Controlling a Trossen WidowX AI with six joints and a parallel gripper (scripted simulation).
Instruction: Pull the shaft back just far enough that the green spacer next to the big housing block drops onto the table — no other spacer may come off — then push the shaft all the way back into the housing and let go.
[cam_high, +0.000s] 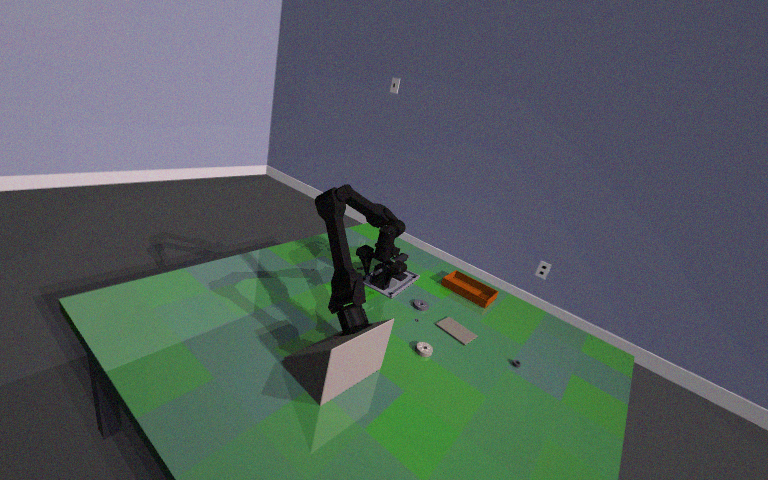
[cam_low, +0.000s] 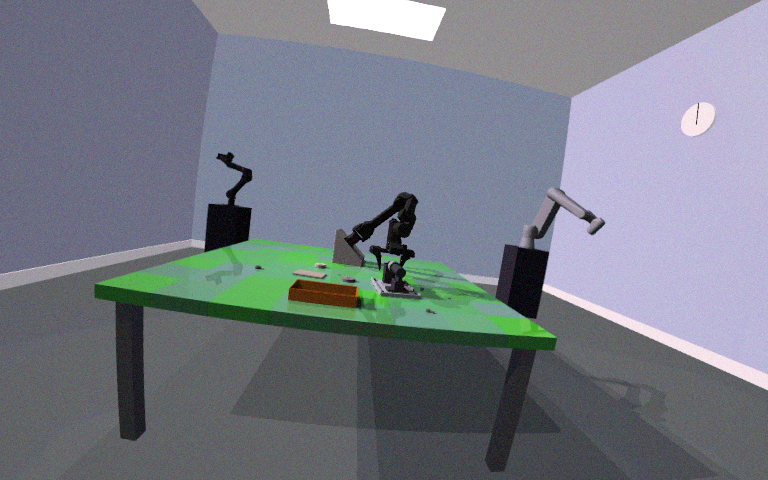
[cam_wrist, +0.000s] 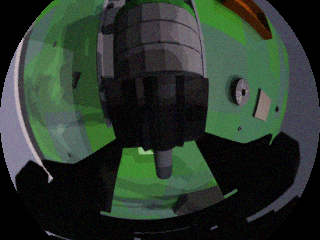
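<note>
My gripper tip is 9 cm short of the thin green spacer, 2 cm to the right of it and 3 cm below it. The rest, counted from my gripper tip: white ring 10 cm behind, 32 cm to the right, 4 cm below; grey washer 8 cm ahead, 16 cm to the right, 4 cm below; flat grey plate 8 cm ahead, 32 cm to the right, 4 cm below.
</note>
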